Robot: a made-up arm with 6 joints.
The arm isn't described. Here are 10 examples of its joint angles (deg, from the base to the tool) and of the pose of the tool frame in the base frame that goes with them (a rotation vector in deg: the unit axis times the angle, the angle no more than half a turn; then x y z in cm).
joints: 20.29 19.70 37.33 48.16 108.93 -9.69
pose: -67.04 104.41 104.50 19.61 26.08 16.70
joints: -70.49 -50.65 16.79 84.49 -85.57 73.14
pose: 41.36 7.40 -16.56 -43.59 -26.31 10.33
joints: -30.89 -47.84 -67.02 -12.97 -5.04 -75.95
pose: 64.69 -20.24 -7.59 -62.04 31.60 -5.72
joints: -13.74 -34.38 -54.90 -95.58 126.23 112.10
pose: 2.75 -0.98 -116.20 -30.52 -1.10 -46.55
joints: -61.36 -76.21 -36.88 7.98 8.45 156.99
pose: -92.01 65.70 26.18 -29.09 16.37 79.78
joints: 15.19 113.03 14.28 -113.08 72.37 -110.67
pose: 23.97 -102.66 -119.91 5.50 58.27 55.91
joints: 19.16 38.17 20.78 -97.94 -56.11 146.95
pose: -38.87 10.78 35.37 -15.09 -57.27 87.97
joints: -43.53 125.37 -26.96 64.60 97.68 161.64
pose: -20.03 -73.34 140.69 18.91 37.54 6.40
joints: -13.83 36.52 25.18 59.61 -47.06 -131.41
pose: 76.84 -59.03 26.01 -9.46 48.59 7.27
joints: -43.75 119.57 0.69 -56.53 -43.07 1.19
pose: 126.60 56.19 -20.40 -40.79 -16.08 68.27
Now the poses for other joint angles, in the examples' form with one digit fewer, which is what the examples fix.
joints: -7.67 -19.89 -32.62 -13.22 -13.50 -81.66
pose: 12.5 -44.7 -4.7 -38.4 0.9 -25.9
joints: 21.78 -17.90 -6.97 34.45 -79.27 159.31
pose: 141.3 -8.4 0.2 -28.2 47.1 21.9
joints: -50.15 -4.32 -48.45 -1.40 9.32 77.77
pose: -102.5 23.3 -54.6 -65.8 43.7 29.7
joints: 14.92 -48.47 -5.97 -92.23 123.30 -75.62
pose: -33.6 142.8 -54.8 3.4 -44.2 10.8
